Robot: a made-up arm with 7 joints. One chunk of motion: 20 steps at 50 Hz.
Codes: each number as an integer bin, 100 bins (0 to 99) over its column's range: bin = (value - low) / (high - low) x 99, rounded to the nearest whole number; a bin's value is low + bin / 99 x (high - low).
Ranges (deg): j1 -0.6..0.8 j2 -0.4..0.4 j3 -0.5..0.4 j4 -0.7..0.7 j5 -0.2..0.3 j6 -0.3..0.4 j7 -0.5..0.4
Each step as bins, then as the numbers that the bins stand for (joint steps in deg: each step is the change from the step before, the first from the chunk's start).
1 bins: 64 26 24 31 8 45 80
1 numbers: 0.305 -0.190 -0.282 -0.262 -0.160 0.018 0.227
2 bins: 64 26 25 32 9 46 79
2 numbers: 0.305 -0.190 -0.273 -0.247 -0.155 0.025 0.218
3 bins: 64 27 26 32 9 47 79
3 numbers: 0.305 -0.182 -0.264 -0.247 -0.155 0.032 0.218
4 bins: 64 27 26 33 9 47 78
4 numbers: 0.305 -0.182 -0.264 -0.233 -0.155 0.032 0.209
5 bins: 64 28 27 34 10 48 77
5 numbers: 0.305 -0.174 -0.255 -0.219 -0.149 0.039 0.200
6 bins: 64 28 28 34 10 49 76
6 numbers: 0.305 -0.174 -0.245 -0.219 -0.149 0.046 0.191
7 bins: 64 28 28 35 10 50 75
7 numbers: 0.305 -0.174 -0.245 -0.205 -0.149 0.054 0.182
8 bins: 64 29 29 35 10 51 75
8 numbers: 0.305 -0.166 -0.236 -0.205 -0.149 0.061 0.182
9 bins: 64 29 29 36 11 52 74
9 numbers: 0.305 -0.166 -0.236 -0.191 -0.144 0.068 0.173
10 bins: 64 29 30 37 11 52 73
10 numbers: 0.305 -0.166 -0.227 -0.177 -0.144 0.068 0.164
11 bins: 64 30 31 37 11 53 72
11 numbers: 0.305 -0.158 -0.218 -0.177 -0.144 0.075 0.155
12 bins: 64 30 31 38 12 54 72
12 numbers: 0.305 -0.158 -0.218 -0.163 -0.139 0.082 0.155
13 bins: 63 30 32 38 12 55 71
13 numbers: 0.291 -0.158 -0.209 -0.163 -0.139 0.089 0.145
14 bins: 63 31 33 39 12 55 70
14 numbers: 0.291 -0.149 -0.200 -0.148 -0.139 0.089 0.136
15 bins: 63 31 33 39 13 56 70
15 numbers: 0.291 -0.149 -0.200 -0.148 -0.134 0.096 0.136
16 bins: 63 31 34 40 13 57 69
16 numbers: 0.291 -0.149 -0.191 -0.134 -0.134 0.103 0.127
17 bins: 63 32 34 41 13 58 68
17 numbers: 0.291 -0.141 -0.191 -0.120 -0.134 0.110 0.118
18 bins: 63 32 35 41 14 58 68
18 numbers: 0.291 -0.141 -0.182 -0.120 -0.129 0.110 0.118
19 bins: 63 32 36 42 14 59 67
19 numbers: 0.291 -0.141 -0.173 -0.106 -0.129 0.117 0.109
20 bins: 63 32 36 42 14 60 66
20 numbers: 0.291 -0.141 -0.173 -0.106 -0.129 0.124 0.100
